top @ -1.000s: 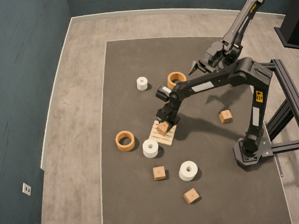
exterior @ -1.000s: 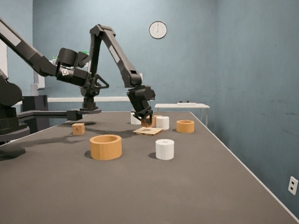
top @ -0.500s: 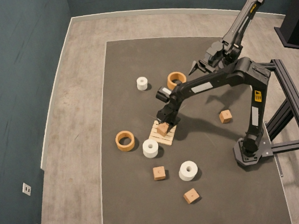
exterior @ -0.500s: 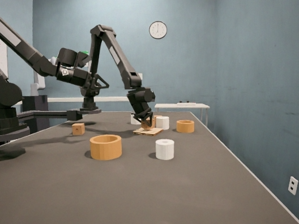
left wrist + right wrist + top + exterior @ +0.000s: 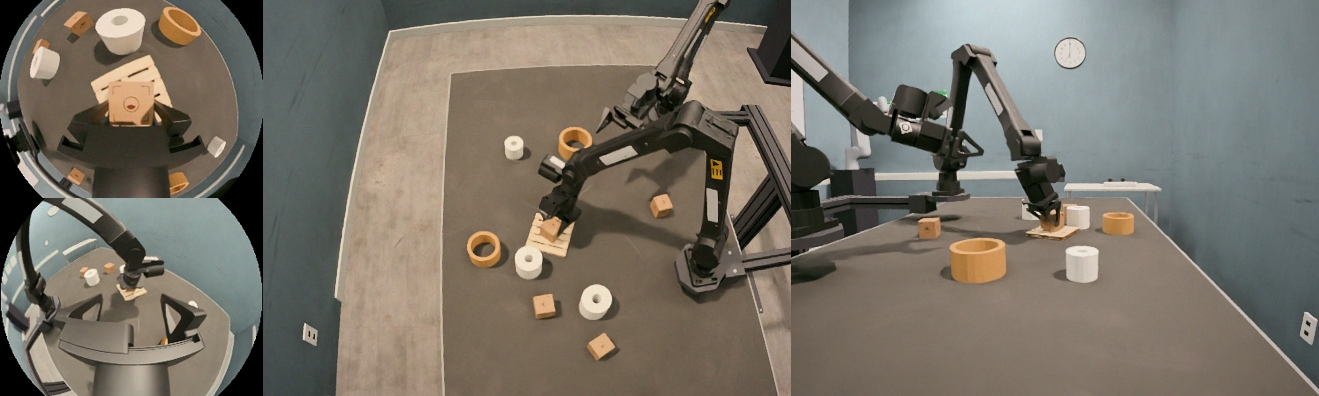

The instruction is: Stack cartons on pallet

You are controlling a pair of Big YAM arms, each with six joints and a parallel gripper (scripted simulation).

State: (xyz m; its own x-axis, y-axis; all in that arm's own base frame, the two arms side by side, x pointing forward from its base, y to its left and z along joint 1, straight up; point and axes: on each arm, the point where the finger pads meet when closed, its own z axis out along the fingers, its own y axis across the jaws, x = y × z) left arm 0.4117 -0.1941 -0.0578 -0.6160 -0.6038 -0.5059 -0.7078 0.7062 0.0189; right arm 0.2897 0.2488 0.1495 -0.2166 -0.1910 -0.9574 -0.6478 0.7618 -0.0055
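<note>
Right now my left hand is right at the carton. From my left hand the other things lie so: wooden pallet: 3 cm below.
</note>
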